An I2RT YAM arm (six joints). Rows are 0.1 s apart.
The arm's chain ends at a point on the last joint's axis. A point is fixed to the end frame.
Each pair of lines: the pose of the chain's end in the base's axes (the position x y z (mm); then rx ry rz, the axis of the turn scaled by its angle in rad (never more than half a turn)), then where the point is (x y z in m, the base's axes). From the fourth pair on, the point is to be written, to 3 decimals.
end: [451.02, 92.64, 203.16, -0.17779, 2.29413, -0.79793]
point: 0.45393 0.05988 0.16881
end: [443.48, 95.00, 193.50, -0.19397, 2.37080, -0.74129]
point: 0.44433 0.06397 0.15747
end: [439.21, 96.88, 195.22, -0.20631, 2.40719, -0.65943]
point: 0.43983 0.06808 0.15737
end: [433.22, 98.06, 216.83, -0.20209, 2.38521, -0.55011]
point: 0.436 0.072 0.177
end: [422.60, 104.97, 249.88, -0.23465, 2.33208, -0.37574]
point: 0.430 0.084 0.208
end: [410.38, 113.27, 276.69, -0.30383, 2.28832, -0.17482]
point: 0.421 0.099 0.233
